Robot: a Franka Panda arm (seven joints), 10 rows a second.
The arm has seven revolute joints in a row. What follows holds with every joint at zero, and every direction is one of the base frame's. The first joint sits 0.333 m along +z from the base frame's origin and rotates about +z. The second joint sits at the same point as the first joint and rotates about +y. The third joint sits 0.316 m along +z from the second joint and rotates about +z. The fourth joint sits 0.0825 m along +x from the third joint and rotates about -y. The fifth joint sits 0.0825 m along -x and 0.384 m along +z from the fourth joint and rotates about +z. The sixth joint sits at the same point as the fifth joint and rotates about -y. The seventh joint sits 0.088 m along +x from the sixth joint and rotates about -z. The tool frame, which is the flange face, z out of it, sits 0.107 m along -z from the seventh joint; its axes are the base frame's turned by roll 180, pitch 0 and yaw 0 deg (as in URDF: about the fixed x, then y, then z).
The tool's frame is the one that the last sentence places.
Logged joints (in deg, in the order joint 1, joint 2, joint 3, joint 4, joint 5, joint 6, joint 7), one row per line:
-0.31, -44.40, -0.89, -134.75, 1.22, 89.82, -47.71
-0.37, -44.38, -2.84, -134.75, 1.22, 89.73, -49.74
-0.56, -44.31, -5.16, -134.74, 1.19, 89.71, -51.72
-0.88, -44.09, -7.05, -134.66, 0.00, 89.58, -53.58
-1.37, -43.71, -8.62, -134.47, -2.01, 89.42, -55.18
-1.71, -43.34, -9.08, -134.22, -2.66, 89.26, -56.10
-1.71, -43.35, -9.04, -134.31, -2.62, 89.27, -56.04
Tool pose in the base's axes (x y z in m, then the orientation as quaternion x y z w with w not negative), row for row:
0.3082, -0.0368, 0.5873, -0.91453, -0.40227, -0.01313, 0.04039
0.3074, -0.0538, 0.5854, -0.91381, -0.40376, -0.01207, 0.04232
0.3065, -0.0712, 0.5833, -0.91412, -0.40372, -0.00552, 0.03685
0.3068, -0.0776, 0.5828, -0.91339, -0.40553, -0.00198, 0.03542
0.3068, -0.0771, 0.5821, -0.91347, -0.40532, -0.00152, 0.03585
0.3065, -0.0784, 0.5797, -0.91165, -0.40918, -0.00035, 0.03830
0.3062, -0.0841, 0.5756, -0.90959, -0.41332, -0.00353, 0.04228
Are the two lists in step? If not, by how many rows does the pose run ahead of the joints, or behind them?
The pose runs 2 rows ahead of the joints: the pose in row i belongs to the joints in row i + 2.
